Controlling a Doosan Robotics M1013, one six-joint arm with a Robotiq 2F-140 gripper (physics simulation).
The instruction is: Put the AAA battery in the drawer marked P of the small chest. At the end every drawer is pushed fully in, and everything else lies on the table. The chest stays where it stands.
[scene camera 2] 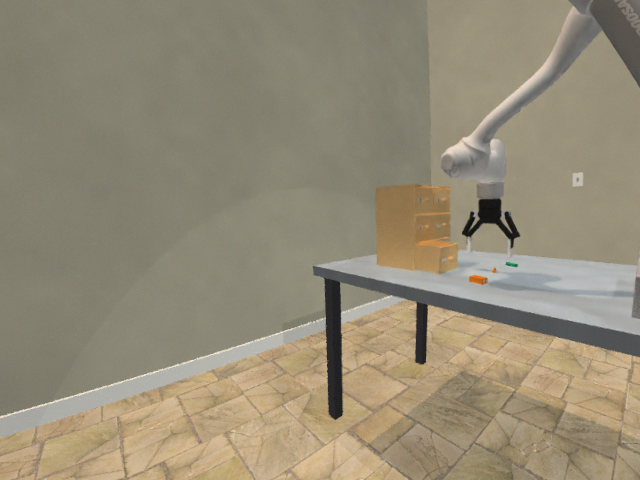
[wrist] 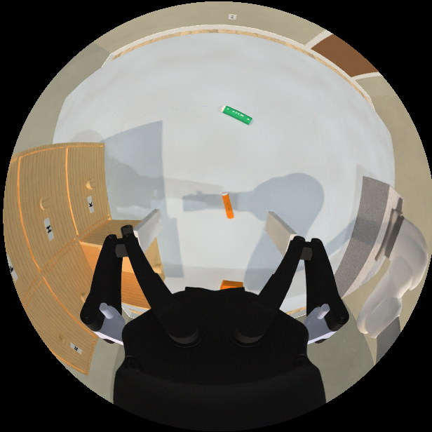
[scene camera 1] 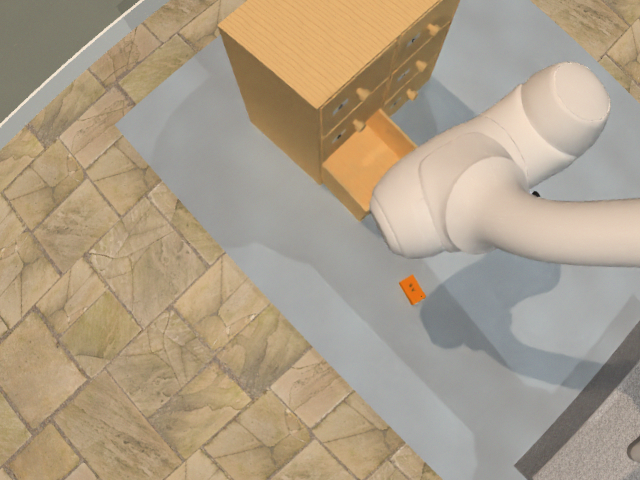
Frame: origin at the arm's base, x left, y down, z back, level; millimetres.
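Seen in the pictures: gripper, fingertip midpoint: (scene camera 2: 488, 255).
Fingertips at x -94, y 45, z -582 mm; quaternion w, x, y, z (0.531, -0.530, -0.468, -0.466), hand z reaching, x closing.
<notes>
Offsets run from my fingertips to a thing's top centre. "pt": to the spot under its first point.
The AAA battery, a small orange cylinder @(dx -1, dy +52, dz +23 mm) (scene camera 2: 494, 270) (wrist: 227, 205), lies on the table; the arm hides it in scene camera 1. My gripper (scene camera 2: 489, 250) (wrist: 213, 219) points down, open and empty, well above the table. In the wrist view the battery shows between the fingertips, far below them. The small wooden chest @(dx -13, dy -276, dz -313 mm) (scene camera 1: 320, 46) (scene camera 2: 395, 227) (wrist: 50, 200) has its bottom drawer @(pt dx +150, dy +3, dz -181 mm) (scene camera 1: 341, 193) (scene camera 2: 448, 258) (wrist: 135, 290) pulled out. The visible part of its inside is bare, and its P label is not readable now. The other drawers look shut.
A larger green battery @(dx -153, dy +48, dz +49 mm) (scene camera 2: 511, 264) (wrist: 237, 115) lies beyond the orange one. An orange block battery @(dx +191, dy +44, dz +21 mm) (scene camera 1: 412, 289) (scene camera 2: 478, 279) (wrist: 232, 285) lies nearer the table's front edge. The grey speckled robot base (scene camera 1: 599, 428) (wrist: 362, 220) stands at the end opposite the chest.
</notes>
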